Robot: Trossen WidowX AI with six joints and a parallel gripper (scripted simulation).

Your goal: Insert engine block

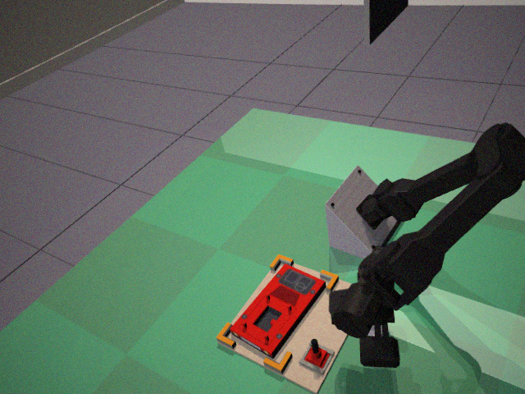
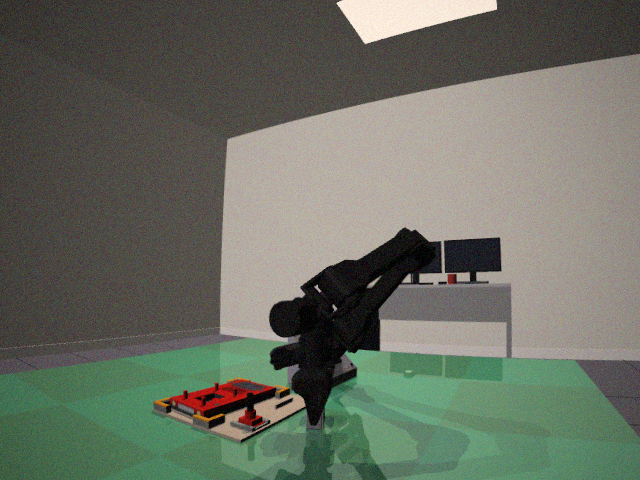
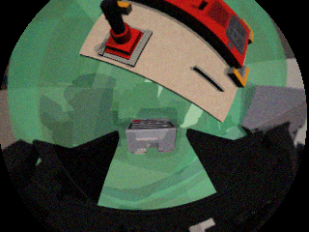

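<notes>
Right now the grey engine block is 1 cm above my gripper tip.
</notes>
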